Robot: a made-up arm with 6 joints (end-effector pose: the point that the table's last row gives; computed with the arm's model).
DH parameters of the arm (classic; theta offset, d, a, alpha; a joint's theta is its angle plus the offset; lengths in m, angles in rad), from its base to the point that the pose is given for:
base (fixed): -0.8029 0 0.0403 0
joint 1: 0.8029 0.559 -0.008 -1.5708
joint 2: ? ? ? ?
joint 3: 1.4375 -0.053 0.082 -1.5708
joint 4: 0 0.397 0.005 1.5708
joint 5: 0 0.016 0.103 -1.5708
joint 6: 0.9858 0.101 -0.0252 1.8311
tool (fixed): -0.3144 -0.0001 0 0
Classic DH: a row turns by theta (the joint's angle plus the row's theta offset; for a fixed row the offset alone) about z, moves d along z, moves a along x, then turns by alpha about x.
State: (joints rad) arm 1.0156 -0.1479 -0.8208 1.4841 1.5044 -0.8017
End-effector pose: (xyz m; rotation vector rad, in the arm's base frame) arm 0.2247 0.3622 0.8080 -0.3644 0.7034 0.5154
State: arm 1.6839 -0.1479 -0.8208 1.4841 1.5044 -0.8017
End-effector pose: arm -0.0600 0.3999 0.8080 -0.6029 0.5715 1.1463
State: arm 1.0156 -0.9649 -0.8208 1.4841 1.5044 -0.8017
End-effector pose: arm 0.0551 0.0888 1.0532 0.1782 0.0828 0.6217
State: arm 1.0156 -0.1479 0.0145 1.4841 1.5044 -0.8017
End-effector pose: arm 0.0704 0.1134 0.5380 -0.9297 1.3141 0.3313
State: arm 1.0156 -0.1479 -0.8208 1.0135 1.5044 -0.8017
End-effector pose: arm 0.2155 0.3392 0.7724 -0.7237 0.3890 0.6188
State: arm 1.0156 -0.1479 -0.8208 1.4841 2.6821 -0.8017
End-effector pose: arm 0.1468 0.2731 0.8862 -0.2777 1.0190 1.6703
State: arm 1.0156 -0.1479 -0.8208 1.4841 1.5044 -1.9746
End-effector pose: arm 0.2244 0.3561 0.7808 0.3623 -0.2159 0.7570
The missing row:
joint 2: -1.4375 0 0.4439 0
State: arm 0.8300 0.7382 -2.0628 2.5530 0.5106 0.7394
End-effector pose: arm 0.6983 0.5349 0.7760 0.3338 2.7489 -0.3199
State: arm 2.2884 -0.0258 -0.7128 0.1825 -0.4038 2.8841
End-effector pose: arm -0.2466 0.4106 0.8324 -1.0953 1.9556 -0.6573
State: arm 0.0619 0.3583 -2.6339 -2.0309 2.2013 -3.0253
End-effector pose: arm 0.4689 -0.1812 1.3445 -1.9695 0.4893 1.0827
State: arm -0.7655 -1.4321 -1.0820 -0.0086 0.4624 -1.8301
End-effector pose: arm -0.1715 0.0857 1.1740 2.2373 1.8622 1.0661
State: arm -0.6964 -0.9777 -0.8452 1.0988 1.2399 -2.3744
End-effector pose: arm 0.1436 -0.1320 1.0303 -0.7617 -1.5490 -0.5641
